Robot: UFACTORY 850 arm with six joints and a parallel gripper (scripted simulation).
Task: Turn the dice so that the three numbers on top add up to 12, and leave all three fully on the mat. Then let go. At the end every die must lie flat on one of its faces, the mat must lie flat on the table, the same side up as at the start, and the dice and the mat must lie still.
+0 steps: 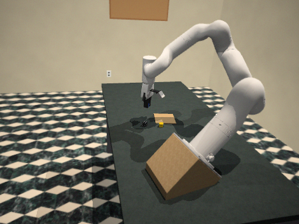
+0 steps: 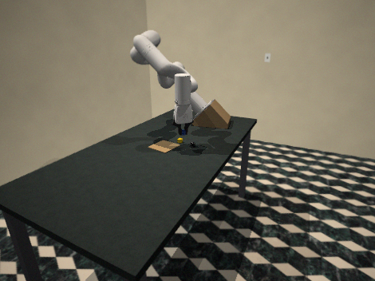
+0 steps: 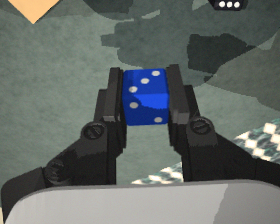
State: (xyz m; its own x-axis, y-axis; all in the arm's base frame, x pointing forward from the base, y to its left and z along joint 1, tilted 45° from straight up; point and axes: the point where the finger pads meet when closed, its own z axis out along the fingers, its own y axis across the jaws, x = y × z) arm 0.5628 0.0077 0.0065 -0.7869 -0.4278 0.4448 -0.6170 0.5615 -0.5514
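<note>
Right now the tan mat is 30 mm behind my hand, 130 mm to the right of it and 120 mm below it. The rest, counted from my hand: blue die (10 mm below); then black die (70 mm behind, 40 mm to the left, 110 mm below); then yellow die (120 mm behind, 50 mm to the right, 110 mm below).
</note>
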